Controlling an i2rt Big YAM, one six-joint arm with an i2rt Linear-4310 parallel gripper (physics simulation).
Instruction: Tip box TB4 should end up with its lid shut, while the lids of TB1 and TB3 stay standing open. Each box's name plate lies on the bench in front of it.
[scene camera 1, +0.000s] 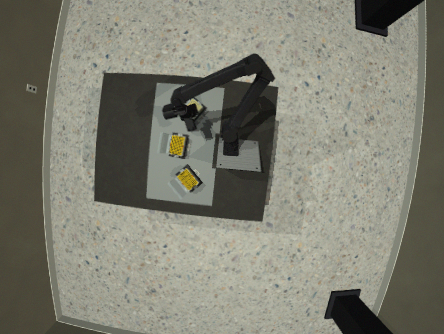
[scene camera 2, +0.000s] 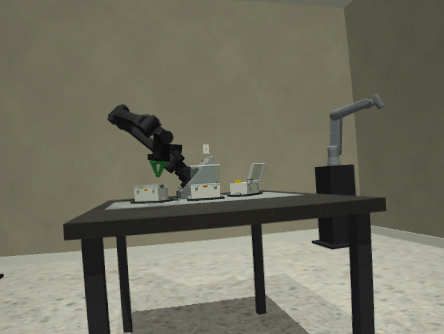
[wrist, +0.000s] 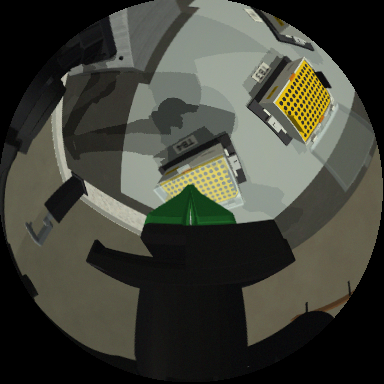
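Box TB4 has its clear lid lying down over the yellow rack; the lid looks shut. Its name plate lies in front. The arm partly hides it in scene camera 1. Box TB3, in the middle, has its clear lid standing open. The third box, taken as TB1, has its lid standing open. My gripper is shut and empty, with green fingertips above TB4, apart from it.
The boxes stand on a light grey mat on a dark table. The arm's base plate is on the table's robot side. A grey arm on a black pedestal stands beyond the table. TB3 stands between TB4 and the third box.
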